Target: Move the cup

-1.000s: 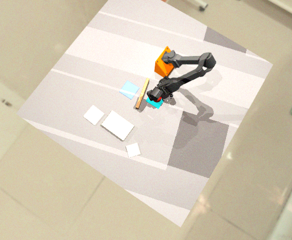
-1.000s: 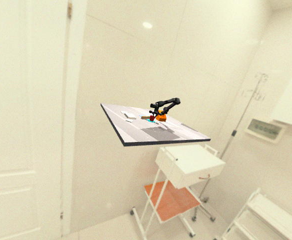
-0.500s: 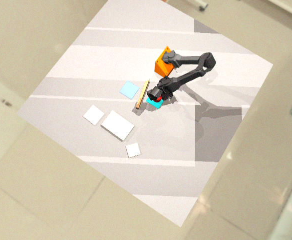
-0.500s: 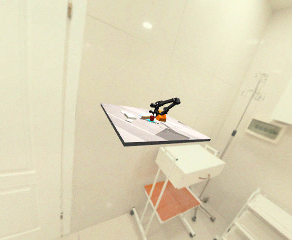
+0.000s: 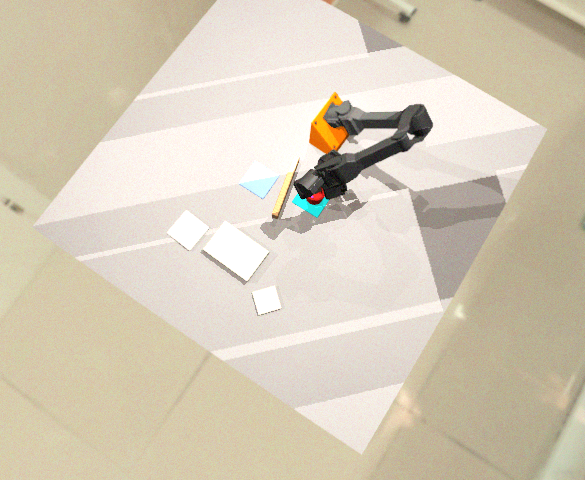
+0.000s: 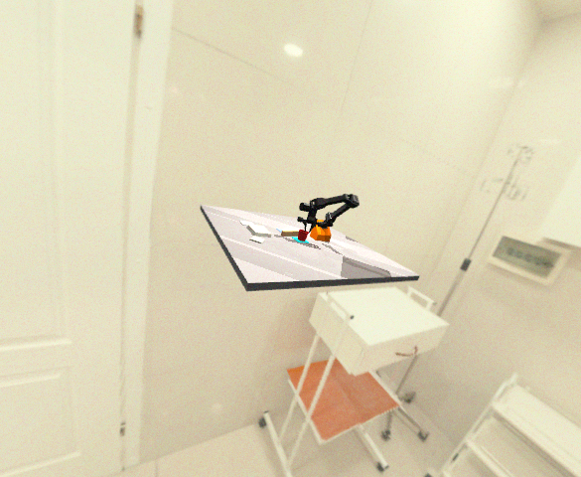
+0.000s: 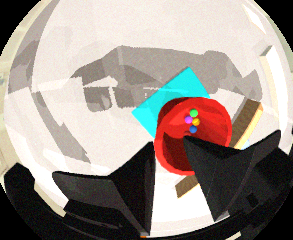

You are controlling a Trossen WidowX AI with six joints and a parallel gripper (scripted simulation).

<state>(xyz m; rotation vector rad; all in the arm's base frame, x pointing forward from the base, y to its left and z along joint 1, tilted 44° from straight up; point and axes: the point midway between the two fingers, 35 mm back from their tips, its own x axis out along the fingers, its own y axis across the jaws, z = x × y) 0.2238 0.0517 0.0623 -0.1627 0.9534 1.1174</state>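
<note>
Now: the red cup 30 mm below my gripper tip, 20 mm to the right of it and 20 mm ahead of it. Round my gripper tip: pale blue pad 210 mm to the right, 70 mm below, 60 mm ahead; then wooden bar 110 mm to the right, 60 mm below, 40 mm ahead; then cyan pad 70 mm below, 30 mm ahead, 20 mm to the right.
</note>
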